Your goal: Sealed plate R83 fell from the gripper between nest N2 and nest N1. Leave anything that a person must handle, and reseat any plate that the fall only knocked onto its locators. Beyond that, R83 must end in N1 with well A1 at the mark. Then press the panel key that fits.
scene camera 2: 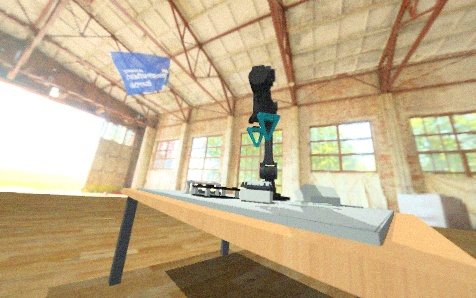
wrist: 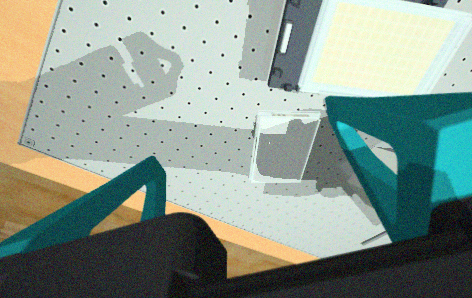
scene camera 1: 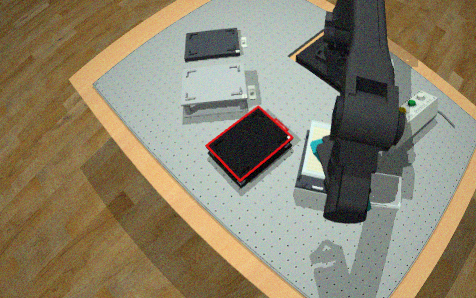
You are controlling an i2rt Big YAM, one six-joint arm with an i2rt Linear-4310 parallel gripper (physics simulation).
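Pixels of known places: gripper, between the fingertips: [scene camera 2: 261,143] [wrist: 237,138]; arm's base, origin of its link: [scene camera 1: 337,59].
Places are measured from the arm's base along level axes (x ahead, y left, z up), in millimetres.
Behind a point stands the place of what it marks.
Note:
A clear flat plate [scene camera 1: 392,191] {x 256, y 338, z -7 mm} [wrist: 286,150] {x 269, y 299, z -7 mm} lies loose on the perforated board, past the end of a dark nest [scene camera 1: 311,183] {x 386, y 158, z 34 mm} [wrist: 301,30] {x 378, y 163, z 34 mm}. Its label and well A1 cannot be read. Another plate with pale yellow wells [scene camera 1: 319,132] {x 285, y 104, z 58 mm} [wrist: 385,47] {x 313, y 133, z 55 mm} rests on that nest; the arm partly hides it in scene camera 1. A raised grey nest [scene camera 1: 215,82] {x 317, y -184, z 38 mm} and a low dark nest [scene camera 1: 212,44] {x 188, y -326, z -5 mm} stand at upper left, both without a plate; their tags are too small to read. My gripper [scene camera 2: 262,142] {x 423, y 218, z 163 mm} [wrist: 237,138] {x 423, y 218, z 163 mm} is open and empty, high above the board.
A black rectangular stand with a red rim [scene camera 1: 249,143] {x 390, y -14, z 19 mm} sits between the grey nest and the yellow-welled plate. A key panel [scene camera 1: 424,114] {x 22, y 313, z 47 mm} [scene camera 2: 256,194] has yellow, green and white keys, partly behind the arm. The board's wooden border [scene camera 1: 196,236] {x 618, y 25, z -47 mm} runs along the near side.

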